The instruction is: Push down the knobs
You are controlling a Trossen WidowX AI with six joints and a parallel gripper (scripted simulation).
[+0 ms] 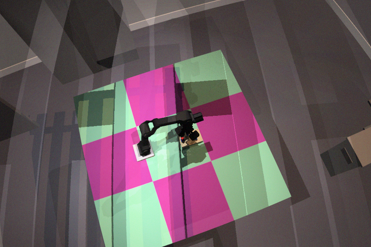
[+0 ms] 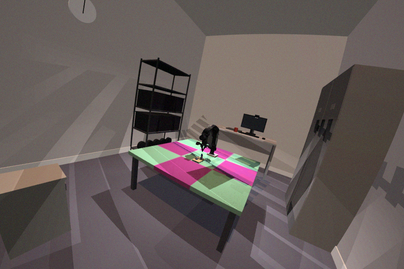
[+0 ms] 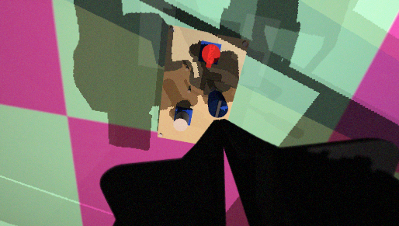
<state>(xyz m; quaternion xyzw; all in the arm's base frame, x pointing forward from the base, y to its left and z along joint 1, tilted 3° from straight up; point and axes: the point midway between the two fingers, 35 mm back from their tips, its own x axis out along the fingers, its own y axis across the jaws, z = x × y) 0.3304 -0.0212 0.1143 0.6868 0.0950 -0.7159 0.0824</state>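
The dark blue knob is 40 mm below my gripper tip. From my gripper tip the other things lie so: red knob 70 mm below, 50 mm behind, 10 mm to the right.
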